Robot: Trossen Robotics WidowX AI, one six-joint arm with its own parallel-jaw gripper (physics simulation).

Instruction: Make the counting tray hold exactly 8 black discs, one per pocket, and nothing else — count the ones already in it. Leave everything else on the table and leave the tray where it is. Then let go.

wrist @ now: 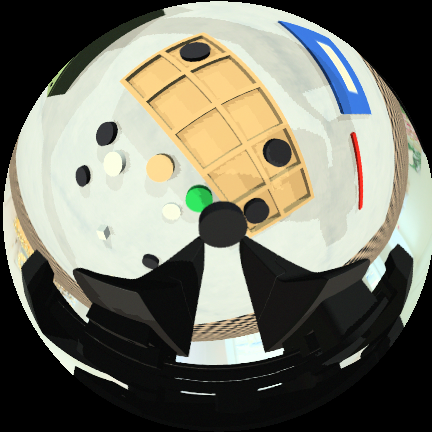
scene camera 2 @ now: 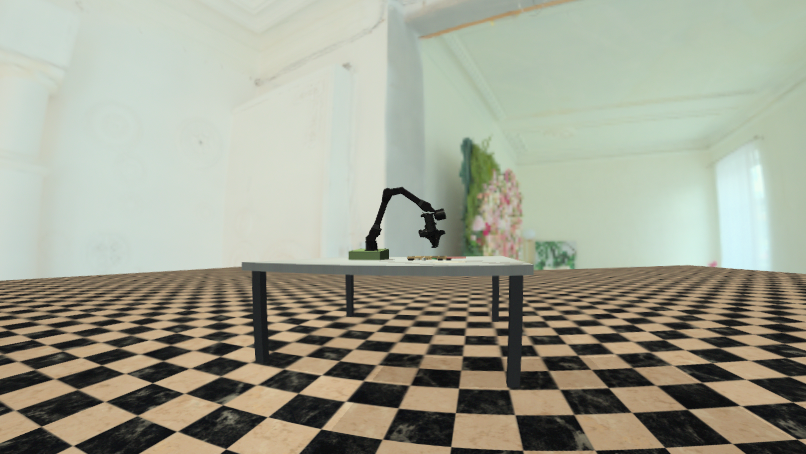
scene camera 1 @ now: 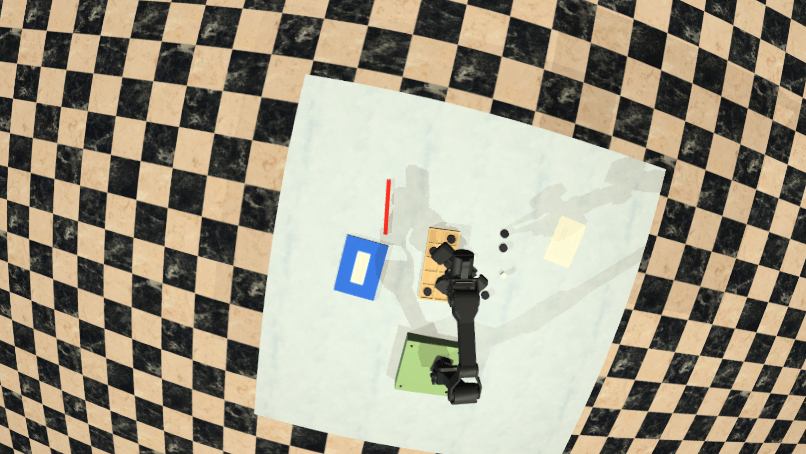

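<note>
The tan counting tray point(scene camera 1: 430, 263) point(wrist: 217, 107) has two rows of pockets. Three pockets show a black disc each: one disc point(scene camera 1: 427, 291) point(wrist: 195, 51) near one end, another disc point(scene camera 1: 433, 249) point(wrist: 277, 152) and a third disc point(scene camera 1: 450, 239) point(wrist: 256, 210) towards the other end. My gripper point(scene camera 2: 434, 246) point(wrist: 221, 241) is shut on a black disc point(wrist: 223, 224), raised above the table; in the wrist view it overlaps the tray's edge. Loose black discs point(scene camera 1: 504, 232) point(scene camera 1: 503, 247) point(scene camera 1: 485, 294) point(wrist: 106, 133) point(wrist: 82, 176) point(wrist: 150, 261) lie beside the tray. The arm hides part of the tray in scene camera 1.
Beside the tray lie a green disc point(wrist: 199, 198), a tan disc point(wrist: 160, 167), two cream discs point(wrist: 114, 163) point(wrist: 171, 211) and a small pale cube point(scene camera 1: 503, 275) point(wrist: 104, 233). A blue rectangle point(scene camera 1: 344, 265), red bar point(scene camera 1: 387, 206), cream sheet point(scene camera 1: 564, 241) and green base point(scene camera 1: 417, 363) also show.
</note>
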